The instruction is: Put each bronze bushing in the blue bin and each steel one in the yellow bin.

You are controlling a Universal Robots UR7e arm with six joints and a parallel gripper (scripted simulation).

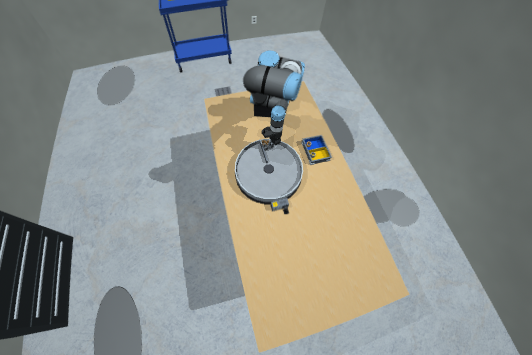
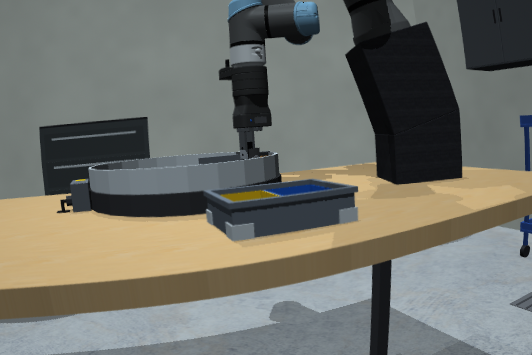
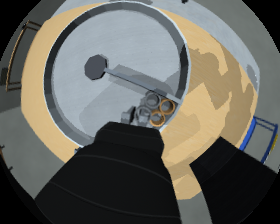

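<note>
Right now the grey two-part tray is 290 mm to the left of my hand, 120 mm ahead of it and 70 mm below it. Round my hand: round grey turntable 130 mm ahead, 80 mm to the right, 40 mm below.
</note>
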